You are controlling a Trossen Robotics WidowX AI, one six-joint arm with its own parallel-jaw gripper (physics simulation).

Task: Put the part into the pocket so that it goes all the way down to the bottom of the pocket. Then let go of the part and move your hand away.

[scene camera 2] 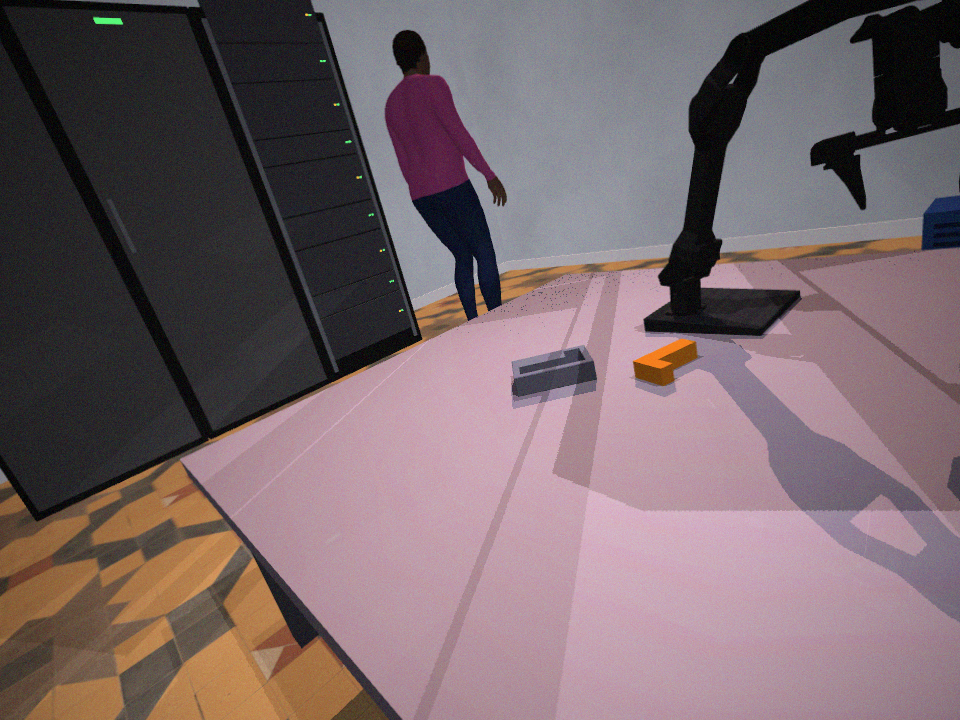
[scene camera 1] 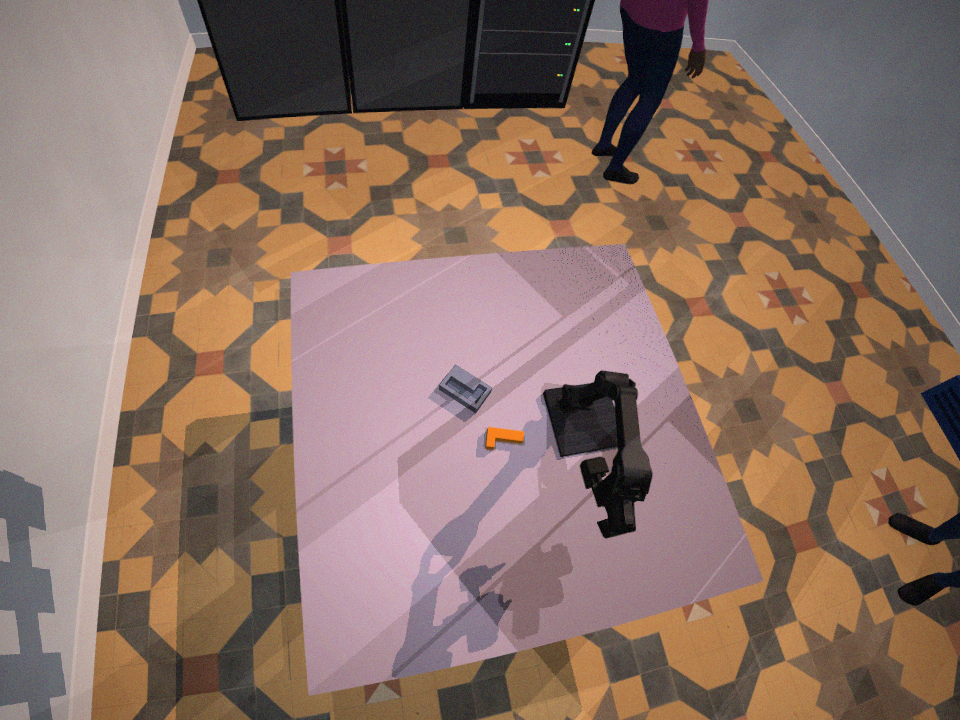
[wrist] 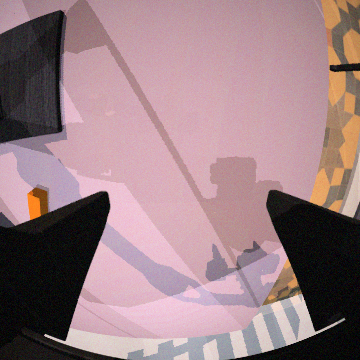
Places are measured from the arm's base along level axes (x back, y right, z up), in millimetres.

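Pixels of known places: gripper, fingertip midpoint: (scene camera 2: 909,201) (scene camera 1: 593,505) (wrist: 189,198); arm's base, link origin: (scene camera 2: 685,309) (scene camera 1: 569,403).
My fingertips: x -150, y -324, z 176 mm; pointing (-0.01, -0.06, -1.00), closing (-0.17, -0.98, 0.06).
Note:
For each thing: its top centre in the pictures, then the offset to it from my fingertips. Level surfaces: height alone.
- orange L-shaped piece, top centre: (scene camera 2: 671,352) (wrist: 40,221) (scene camera 1: 505,438) dx -92, dy +285, dz -170 mm
- grey block, top centre: (scene camera 2: 550,360) (scene camera 1: 466,386) dx -142, dy +483, dz -163 mm
- pink table, surface height: dz -200 mm
The part, an orange L-shaped piece (scene camera 1: 505,435) (scene camera 2: 673,354) (wrist: 34,205), lies flat on the table, apart from the pocket; in the wrist view one end shows beyond the left finger. The pocket is an L-shaped recess in a grey block (scene camera 1: 474,403) (scene camera 2: 554,381), which sits on the table to the left of the part in both scene views. The recess holds no part. My gripper (wrist: 189,198) is open, with nothing between its fingers. It hangs high above the table, to the right of the part in both scene views.
The pink table (scene camera 1: 372,325) (scene camera 2: 434,465) (wrist: 200,75) carries the arm's black base plate (scene camera 1: 581,437) (scene camera 2: 728,310) (wrist: 30,85), close to the part. Dark cabinets (scene camera 1: 407,54) (scene camera 2: 116,232) and a person in a magenta top (scene camera 1: 655,62) (scene camera 2: 426,135) stand beyond the table.

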